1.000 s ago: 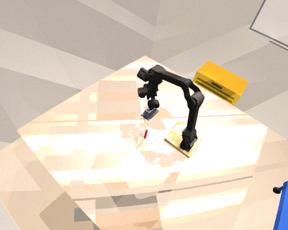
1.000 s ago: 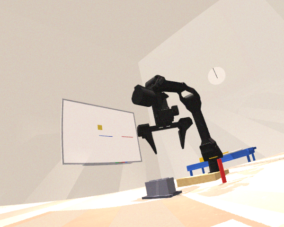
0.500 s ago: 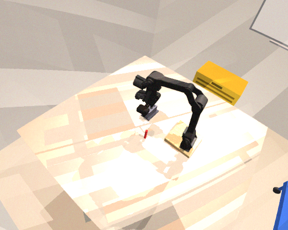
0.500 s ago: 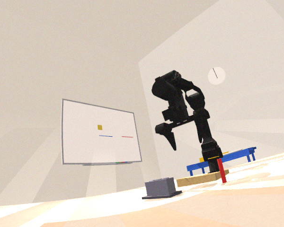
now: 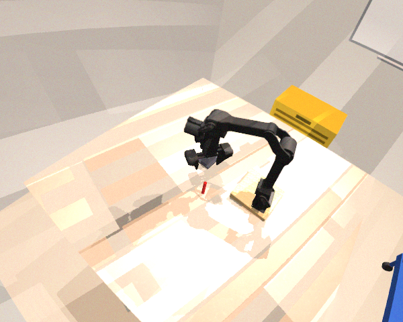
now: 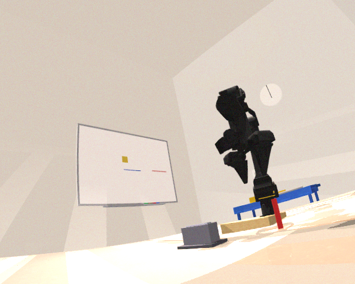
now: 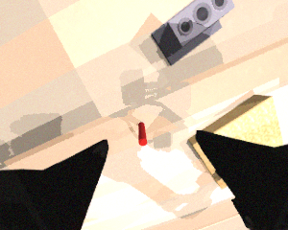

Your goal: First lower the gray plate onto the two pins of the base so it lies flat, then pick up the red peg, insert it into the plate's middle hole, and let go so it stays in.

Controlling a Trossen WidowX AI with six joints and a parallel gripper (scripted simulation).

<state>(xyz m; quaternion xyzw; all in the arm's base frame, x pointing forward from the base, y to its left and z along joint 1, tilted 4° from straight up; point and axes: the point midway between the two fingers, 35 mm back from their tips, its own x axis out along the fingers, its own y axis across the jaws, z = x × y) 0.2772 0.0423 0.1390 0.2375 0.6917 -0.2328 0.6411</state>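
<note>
The red peg lies 2 cm behind my gripper tip, 3 cm to the left of it and 10 cm below it. From my gripper tip the other things lie so: gray plate: 5 cm ahead, 16 cm to the right, 10 cm below; dark base: 5 cm ahead, 16 cm to the right, 13 cm below.
</note>
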